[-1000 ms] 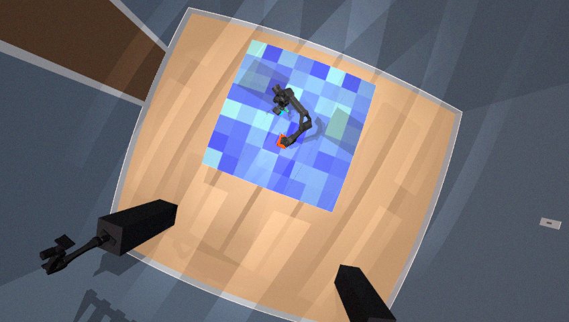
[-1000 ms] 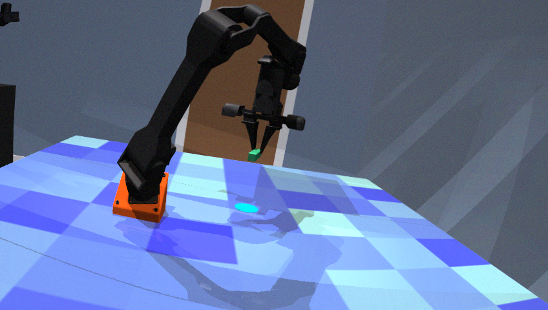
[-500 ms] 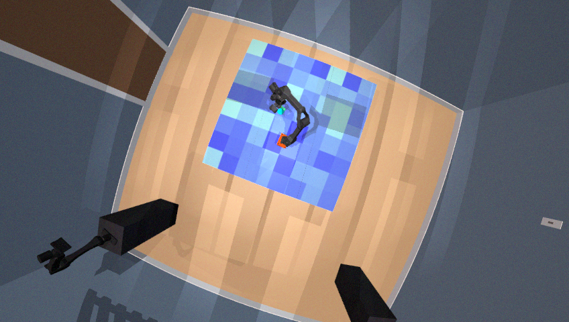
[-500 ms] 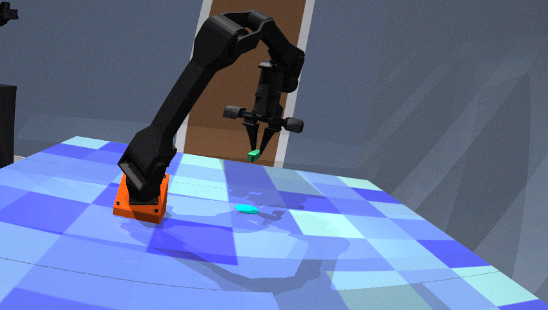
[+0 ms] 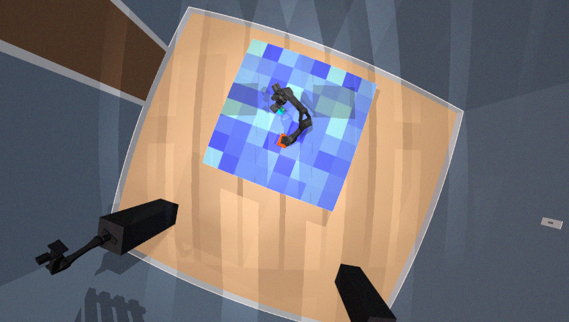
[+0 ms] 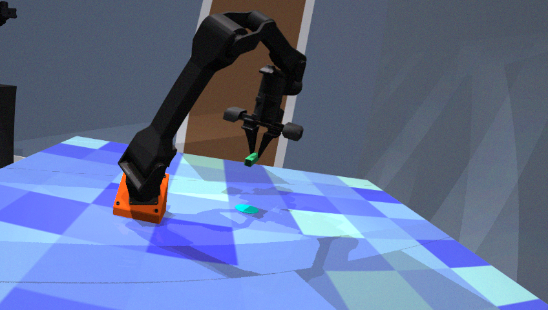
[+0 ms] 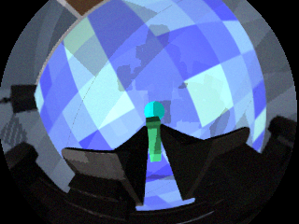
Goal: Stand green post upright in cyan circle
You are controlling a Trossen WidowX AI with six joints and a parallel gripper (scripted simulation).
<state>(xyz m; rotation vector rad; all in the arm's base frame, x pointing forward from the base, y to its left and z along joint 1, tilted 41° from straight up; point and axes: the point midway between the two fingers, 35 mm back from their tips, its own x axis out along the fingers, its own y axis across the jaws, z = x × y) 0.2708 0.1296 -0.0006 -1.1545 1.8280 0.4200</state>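
The cyan circle lies 10 mm to the right of my gripper tip and 130 mm below it. From my gripper tip the other things lie so: green post 10 mm behind, 20 mm to the right.
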